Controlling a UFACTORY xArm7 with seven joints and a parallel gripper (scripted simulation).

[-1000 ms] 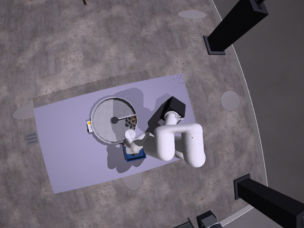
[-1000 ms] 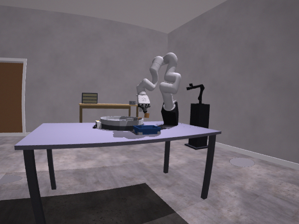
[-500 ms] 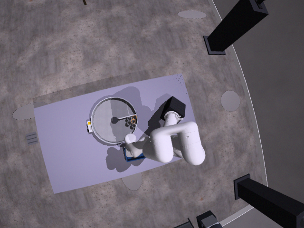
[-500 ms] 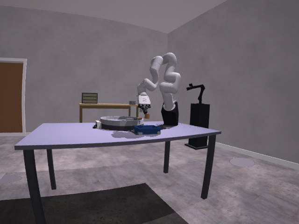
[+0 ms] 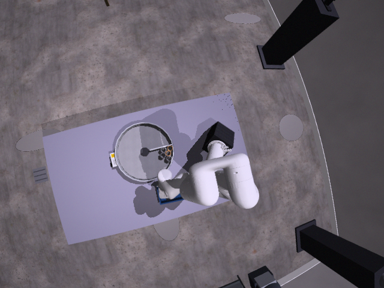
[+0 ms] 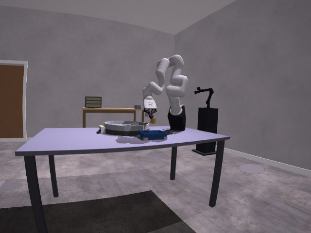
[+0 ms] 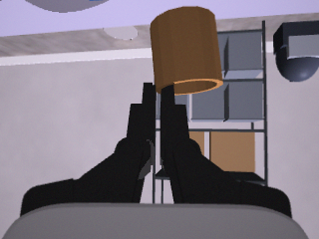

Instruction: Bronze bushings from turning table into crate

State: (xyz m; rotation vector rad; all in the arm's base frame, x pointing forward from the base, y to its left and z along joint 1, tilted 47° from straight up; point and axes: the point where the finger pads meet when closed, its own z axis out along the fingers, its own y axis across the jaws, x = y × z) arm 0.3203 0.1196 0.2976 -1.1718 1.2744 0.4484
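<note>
Now: the blue crate 20 mm behind my hand and 150 mm below it. Round my hand: round grey turning table 120 mm ahead, 320 mm to the right, 120 mm below.
</note>
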